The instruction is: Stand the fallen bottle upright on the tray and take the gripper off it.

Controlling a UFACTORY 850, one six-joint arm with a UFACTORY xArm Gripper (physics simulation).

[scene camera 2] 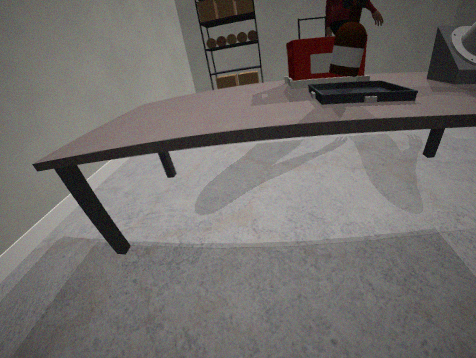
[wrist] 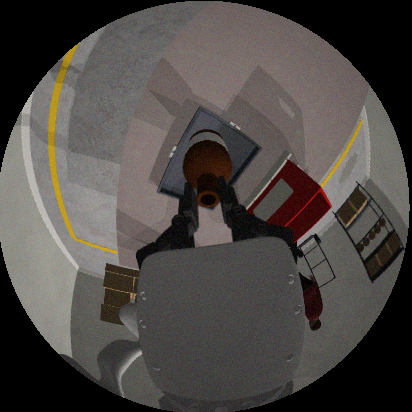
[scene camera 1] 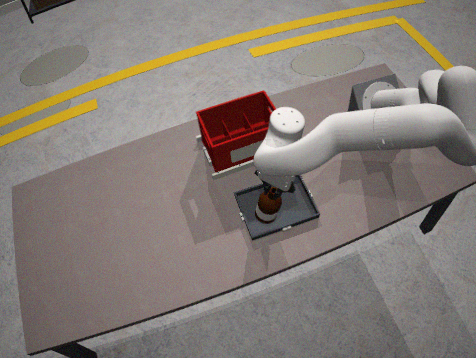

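The brown bottle (scene camera 1: 270, 203) (scene camera 2: 347, 56) (wrist: 207, 164) with a pale label band hangs over the dark tray (scene camera 1: 297, 212) (scene camera 2: 345, 99) (wrist: 242, 152). Its neck is up and its base down, with a slight lean in the scene camera 2 view. A gap seems to show there between its base and the tray. My gripper (scene camera 1: 273, 191) (wrist: 205, 188) is shut on the bottle's neck, one finger on each side; the open mouth shows between the fingers in the wrist view. The gripper's own fingers do not show clearly in the scene camera 2 view.
A red crate (scene camera 1: 235, 145) (scene camera 2: 302, 60) (wrist: 300, 192) with dividers stands behind the tray on the table (scene camera 1: 125, 240) (scene camera 2: 200, 117), with pale strips along its base. The arm's grey base block (scene camera 2: 447, 62) is at the right. A person and a shelf rack are in the background.
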